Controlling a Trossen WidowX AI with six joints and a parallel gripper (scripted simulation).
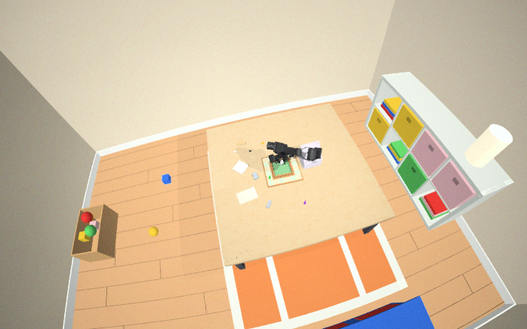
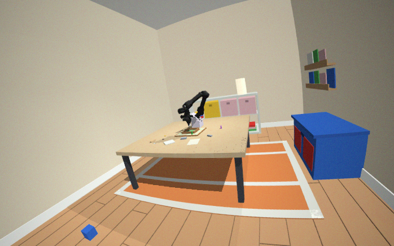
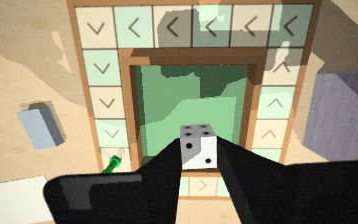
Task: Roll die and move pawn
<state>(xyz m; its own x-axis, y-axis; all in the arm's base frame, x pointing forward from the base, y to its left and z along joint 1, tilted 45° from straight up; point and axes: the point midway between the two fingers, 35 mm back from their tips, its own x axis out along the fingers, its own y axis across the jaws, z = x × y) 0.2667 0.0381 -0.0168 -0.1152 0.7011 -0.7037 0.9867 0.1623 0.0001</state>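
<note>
My gripper tip is 110 mm short of the green pawn, 80 mm to the right of it and 60 mm above it. The rest, counted from my gripper tip: grey block 220 mm ahead, 80 mm below, 30 mm to the left; green dice tray 80 mm below, 10 mm to the left; white die right at my gripper tip.
</note>
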